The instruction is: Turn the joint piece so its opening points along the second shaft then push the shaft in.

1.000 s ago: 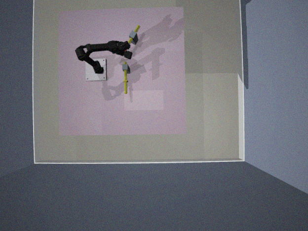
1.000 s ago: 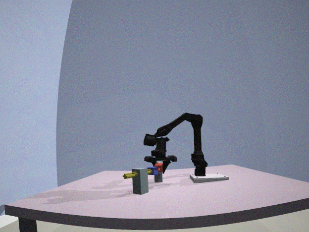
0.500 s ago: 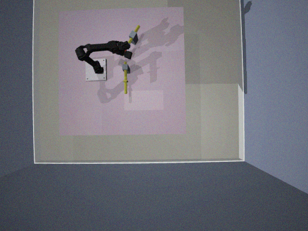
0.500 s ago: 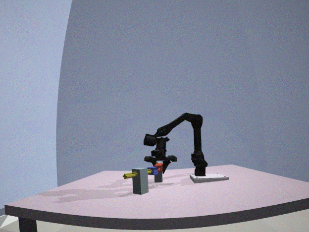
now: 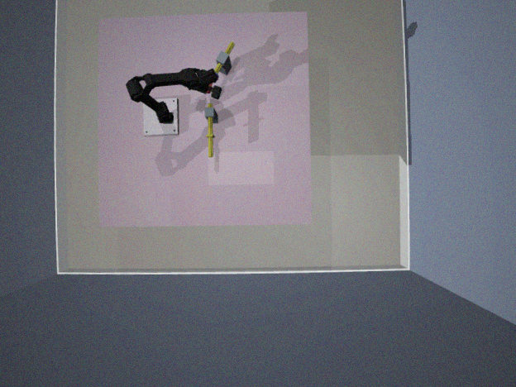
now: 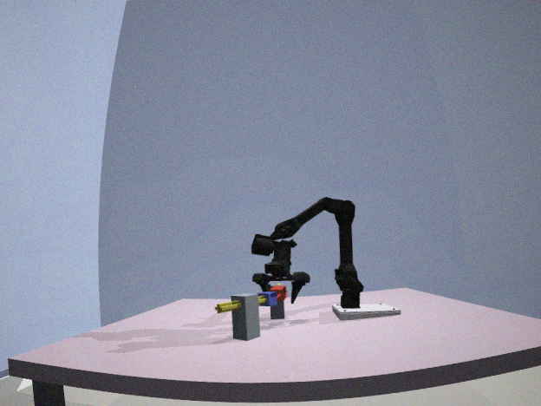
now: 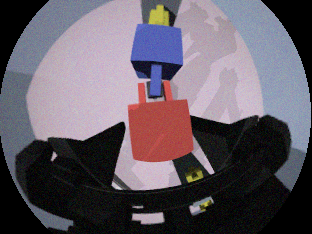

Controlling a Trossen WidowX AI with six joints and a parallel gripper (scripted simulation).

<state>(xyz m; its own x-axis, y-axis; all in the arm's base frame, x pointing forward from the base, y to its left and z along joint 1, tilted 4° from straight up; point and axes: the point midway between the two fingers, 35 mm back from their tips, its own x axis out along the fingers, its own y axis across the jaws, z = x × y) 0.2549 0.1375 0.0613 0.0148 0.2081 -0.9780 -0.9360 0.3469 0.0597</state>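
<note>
My gripper tip is now 30 mm below the red joint piece and 10 mm to the right of it.
</note>
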